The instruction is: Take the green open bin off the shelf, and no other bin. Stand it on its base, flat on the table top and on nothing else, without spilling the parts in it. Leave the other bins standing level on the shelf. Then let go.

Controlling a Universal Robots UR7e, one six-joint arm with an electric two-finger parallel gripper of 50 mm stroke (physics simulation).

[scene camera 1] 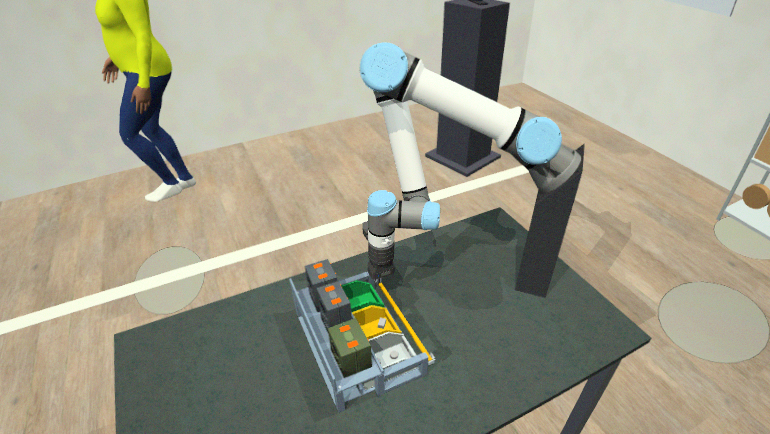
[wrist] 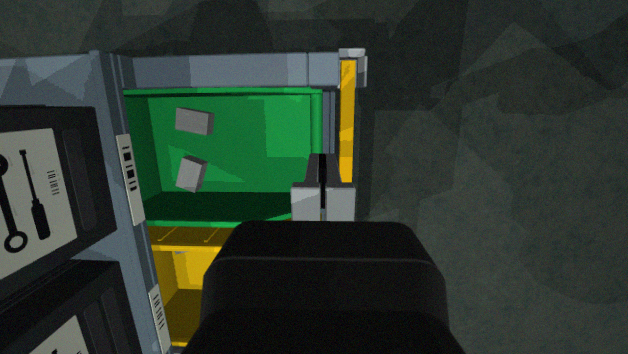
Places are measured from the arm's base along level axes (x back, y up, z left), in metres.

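Where they show: gripper, fingertip midpoint: (scene camera 1: 377, 281) (wrist: 322, 170); arm's base at its link origin: (scene camera 1: 560, 173).
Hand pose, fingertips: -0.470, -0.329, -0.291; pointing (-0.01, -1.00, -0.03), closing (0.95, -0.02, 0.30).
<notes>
Things, the pixels of their top centre, and the offset from my fingertips, as dx, dy, dz. Level surfaces: height alone.
- green open bin at its top centre: (wrist: 201, 161) (scene camera 1: 352, 294) -0.082, -0.019, -0.027
- yellow bar at its top centre: (wrist: 342, 292) (scene camera 1: 399, 312) -0.018, -0.035, +0.118
- yellow bin at its top centre: (wrist: 218, 301) (scene camera 1: 367, 321) -0.118, -0.019, +0.087
- white bin at its top centre: (scene camera 1: 384, 349) -0.149, -0.019, +0.195
- olive case at its top centre: (scene camera 1: 348, 336) -0.244, +0.099, +0.167
- dark table at its surface level: dy -0.100
The green open bin (scene camera 1: 362, 294) (wrist: 287, 125) stands in the far end slot of the blue-grey shelf (scene camera 1: 404, 368) (wrist: 225, 71). Two grey block parts (wrist: 192, 121) (wrist: 191, 174) lie in it, in the wrist view. My gripper (scene camera 1: 379, 281) (wrist: 322, 170) is shut with nothing between its fingers. It points down over the bin's front rim, beside the yellow bar (scene camera 1: 404, 321) (wrist: 347, 120); its exact height and any contact cannot be told. The yellow bin (scene camera 1: 366, 319) (wrist: 192, 267) stands next to the green one, and a white bin (scene camera 1: 405, 351) stands beyond it.
The yellow bar runs along the shelf's front. Two dark grey cases (scene camera 1: 321, 276) (scene camera 1: 334, 304) and an olive case (scene camera 1: 350, 350) stand behind the bins. The shelf stands on the dark table (scene camera 1: 501, 334) (wrist: 500, 200). A person (scene camera 1: 145, 91) is on the floor beyond the table.
</notes>
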